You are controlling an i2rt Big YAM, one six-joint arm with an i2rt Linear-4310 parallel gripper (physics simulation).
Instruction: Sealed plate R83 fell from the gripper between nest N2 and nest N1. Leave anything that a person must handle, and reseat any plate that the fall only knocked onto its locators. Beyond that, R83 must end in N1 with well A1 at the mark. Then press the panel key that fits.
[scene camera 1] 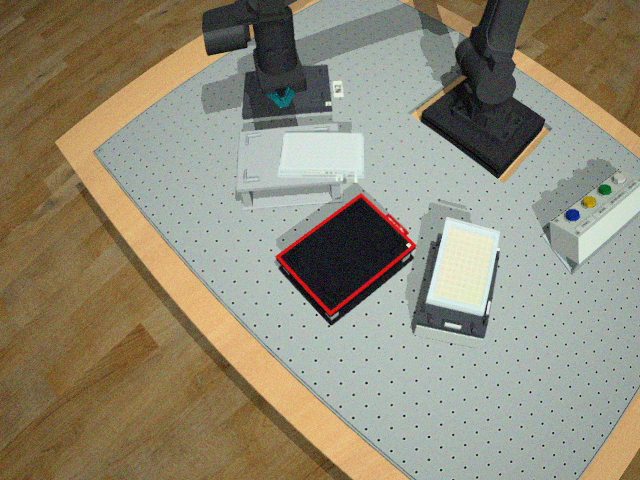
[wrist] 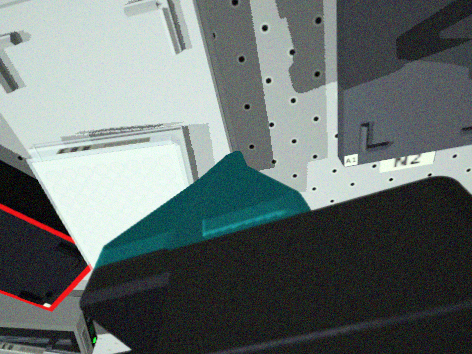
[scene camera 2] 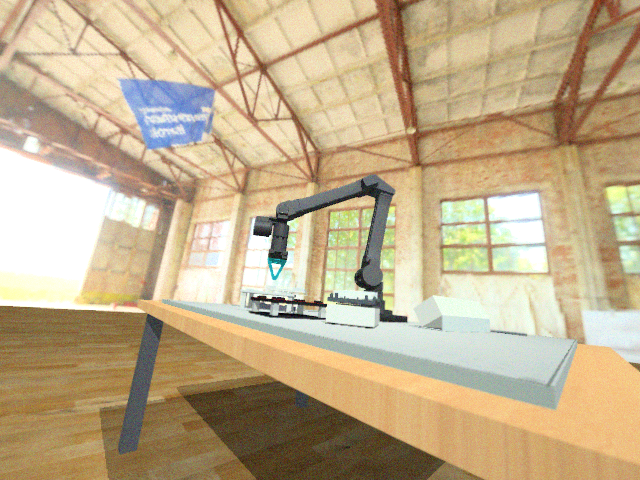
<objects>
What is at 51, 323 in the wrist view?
A plate shaker.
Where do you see a plate nest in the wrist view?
396, 74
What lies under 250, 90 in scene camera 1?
A plate nest.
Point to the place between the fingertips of my gripper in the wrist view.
238, 164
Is my gripper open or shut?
Shut.
</objects>
